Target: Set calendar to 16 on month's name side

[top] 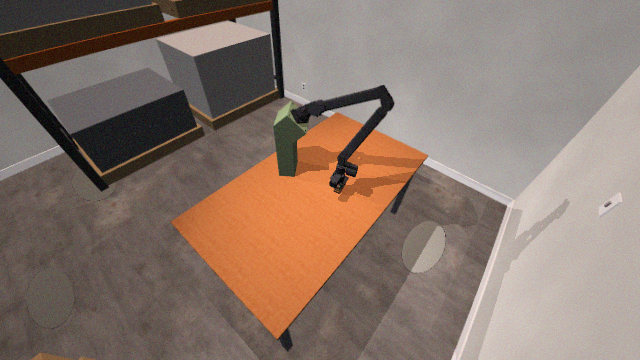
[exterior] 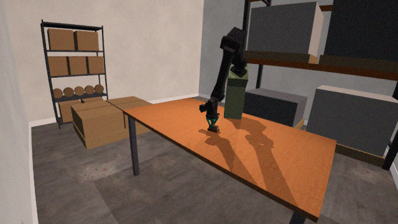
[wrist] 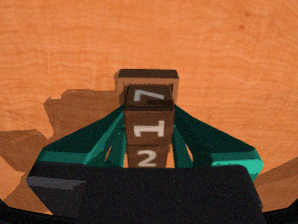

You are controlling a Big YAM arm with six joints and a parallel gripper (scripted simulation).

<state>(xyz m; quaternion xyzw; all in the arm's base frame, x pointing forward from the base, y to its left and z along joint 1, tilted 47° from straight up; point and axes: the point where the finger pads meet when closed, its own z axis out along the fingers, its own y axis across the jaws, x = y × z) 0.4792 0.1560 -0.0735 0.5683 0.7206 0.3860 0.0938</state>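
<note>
The dark calendar tray is 30 mm below my hand, 20 mm to the left of it and 10 mm behind it. The rest, counted from my hand: brown calendar cube: 10 mm below.
</note>
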